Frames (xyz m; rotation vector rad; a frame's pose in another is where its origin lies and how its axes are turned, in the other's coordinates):
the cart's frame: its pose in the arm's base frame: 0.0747 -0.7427 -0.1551 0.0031 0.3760 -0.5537
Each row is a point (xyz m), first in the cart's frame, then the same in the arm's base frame.
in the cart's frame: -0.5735 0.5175 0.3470
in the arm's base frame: 0.0115 -0.0434 0.3182
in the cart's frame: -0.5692 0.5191 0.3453
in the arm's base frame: 0.0151 -0.0440 0.3150
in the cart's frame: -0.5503 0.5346 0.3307
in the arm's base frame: 0.0328 -0.0390 0.2933
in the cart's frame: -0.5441 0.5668 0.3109
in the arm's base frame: 0.0473 -0.0127 0.2695
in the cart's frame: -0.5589 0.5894 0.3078
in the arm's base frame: 0.0463 0.0145 0.2696
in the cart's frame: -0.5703 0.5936 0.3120
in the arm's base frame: 0.0409 0.0235 0.2771
